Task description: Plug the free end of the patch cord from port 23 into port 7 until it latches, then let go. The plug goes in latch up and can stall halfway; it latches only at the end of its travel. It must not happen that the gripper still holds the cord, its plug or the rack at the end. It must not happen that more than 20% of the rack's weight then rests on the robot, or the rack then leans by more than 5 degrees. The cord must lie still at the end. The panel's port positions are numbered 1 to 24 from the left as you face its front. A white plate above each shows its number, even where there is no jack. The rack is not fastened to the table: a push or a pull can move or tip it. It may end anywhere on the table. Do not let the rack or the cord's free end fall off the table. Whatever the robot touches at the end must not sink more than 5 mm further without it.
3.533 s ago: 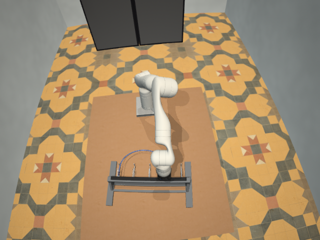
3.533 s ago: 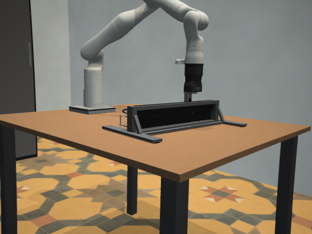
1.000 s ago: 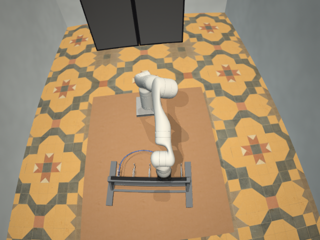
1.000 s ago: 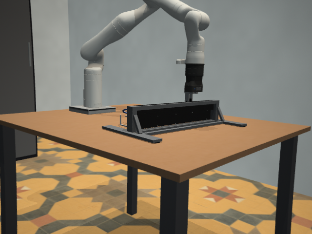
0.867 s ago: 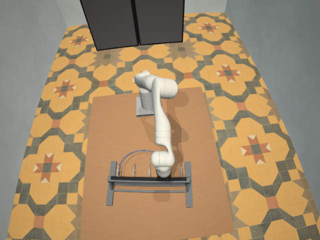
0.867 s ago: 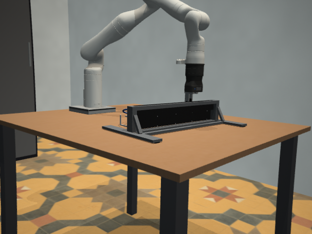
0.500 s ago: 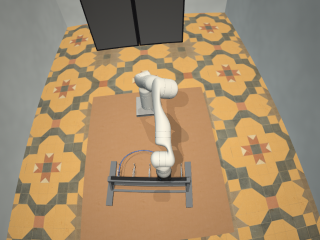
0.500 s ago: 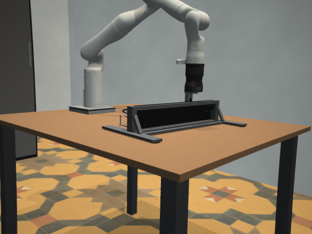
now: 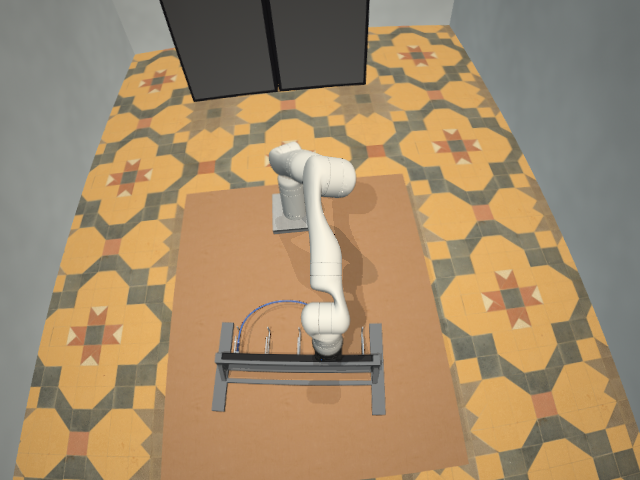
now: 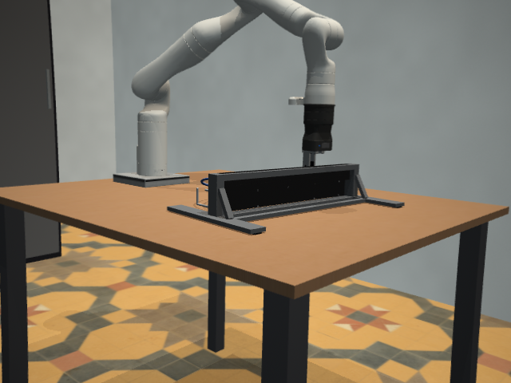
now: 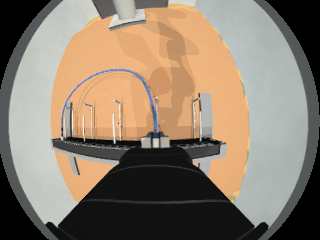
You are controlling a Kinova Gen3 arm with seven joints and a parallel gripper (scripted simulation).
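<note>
Now: hand 1 cm short of the patch cord plug and 1 cm above it.
</note>
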